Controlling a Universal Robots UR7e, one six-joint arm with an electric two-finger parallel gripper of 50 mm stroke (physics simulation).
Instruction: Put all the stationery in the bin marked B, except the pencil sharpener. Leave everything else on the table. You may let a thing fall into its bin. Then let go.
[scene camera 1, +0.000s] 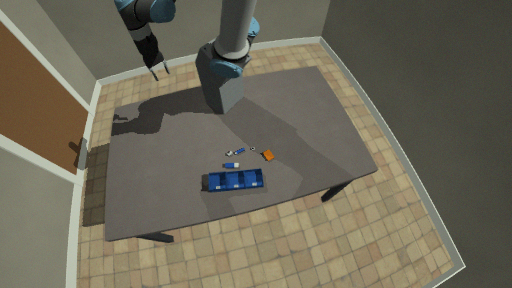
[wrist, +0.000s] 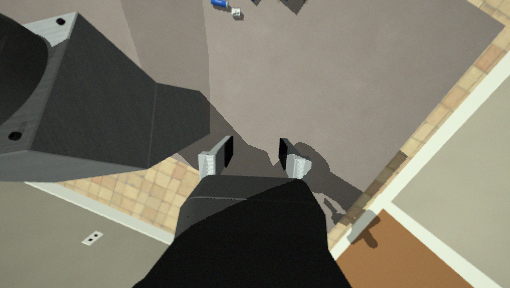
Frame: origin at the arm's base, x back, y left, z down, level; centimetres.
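Where they show: gripper, fingertip midpoint: (scene camera 1: 162, 76) (wrist: 256, 146).
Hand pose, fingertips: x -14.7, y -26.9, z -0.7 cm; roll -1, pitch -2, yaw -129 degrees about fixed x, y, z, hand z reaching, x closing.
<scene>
Things, the pixels of their top centre, and the offset from my fingertips. Level surfaces: height alone.
- blue-and-white block, top centre: (scene camera 1: 231, 165) dy +27.1, dx -24.6, dz +36.8 cm
- small whitish block, top centre: (wrist: 235, 11) (scene camera 1: 229, 153) dy +25.8, dx -18.0, dz +36.9 cm
- blue cylinder, top centre: (scene camera 1: 239, 150) dy +30.9, dx -16.7, dz +36.6 cm
- tiny whitish piece, top centre: (scene camera 1: 253, 148) dy +37.7, dx -15.4, dz +37.2 cm
- orange block, top centre: (scene camera 1: 268, 154) dy +45.4, dx -19.4, dz +37.1 cm
- grey-brown table, surface height: dz +38.1 cm
My gripper (scene camera 1: 162, 76) (wrist: 256, 146) is open and empty, high up at the left of the robot base, far from the small things. A blue tray of three bins (scene camera 1: 243, 180) stands near the table's front; its white labels are too small to read. A blue-and-white block (scene camera 1: 231, 165), like an eraser, lies just behind it. Further back lie a small whitish block (scene camera 1: 229, 153) (wrist: 236, 12), possibly the sharpener, a blue cylinder (scene camera 1: 240, 150) (wrist: 219, 3) with a pale end, and a tiny whitish piece (scene camera 1: 252, 148). An orange block (scene camera 1: 268, 155) lies to their right.
The grey-brown table (scene camera 1: 320, 120) (wrist: 320, 70) carries the robot's grey base (scene camera 1: 222, 92) at its back edge. Walls stand behind the table and at both sides, with a brown door (scene camera 1: 40, 95) (wrist: 400, 250) at the left in the scene view. Arm shadows fall across the table.
</scene>
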